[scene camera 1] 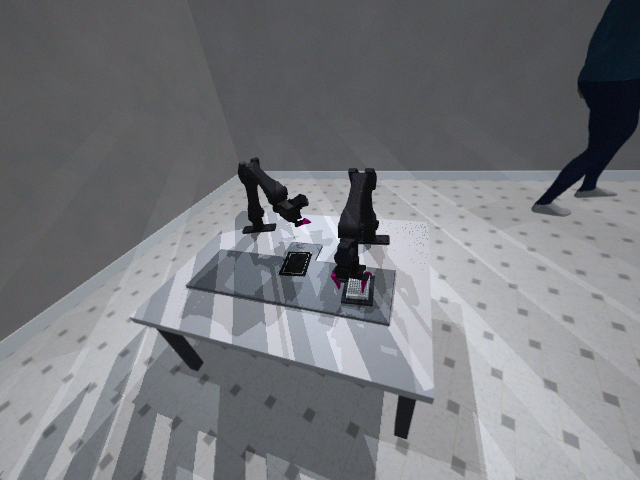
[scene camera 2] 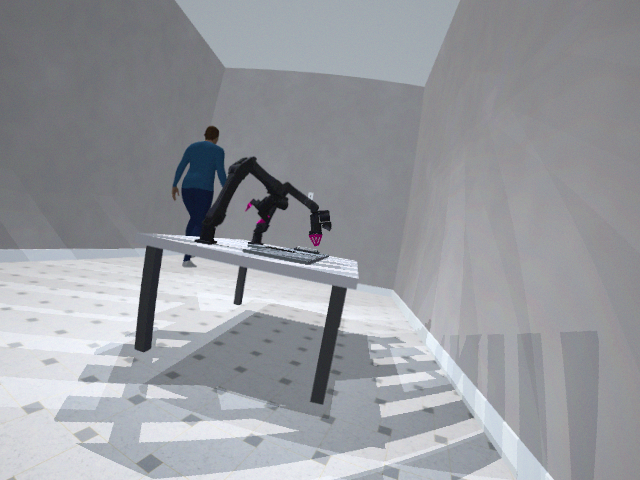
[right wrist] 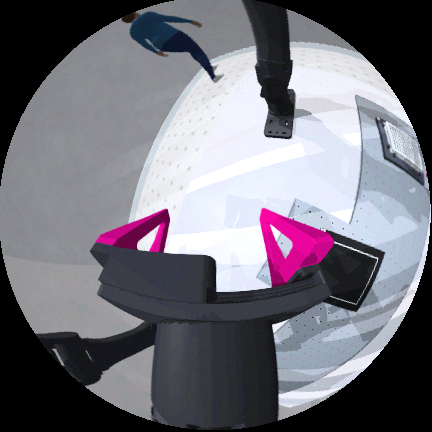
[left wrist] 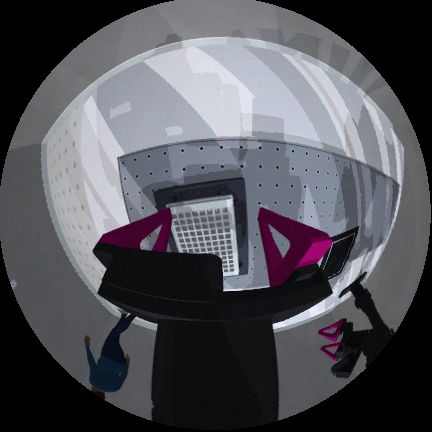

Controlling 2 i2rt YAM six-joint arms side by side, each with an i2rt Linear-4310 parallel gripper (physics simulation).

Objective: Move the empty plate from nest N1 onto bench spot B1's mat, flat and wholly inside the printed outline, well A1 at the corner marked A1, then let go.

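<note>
The pale plate with its grid of wells sits in the dark nest. My left gripper is open above the plate, which shows between its fingers, nearer the left one in the left wrist view. The black mat with a white printed outline lies left of the nest in scene camera 1. The marked A1 corner cannot be read. My right gripper is open and empty, raised behind the mat.
The perforated grey board bears the nest and mat, on a white table. A small grey panel lies behind the mat. A person is on the floor behind the table.
</note>
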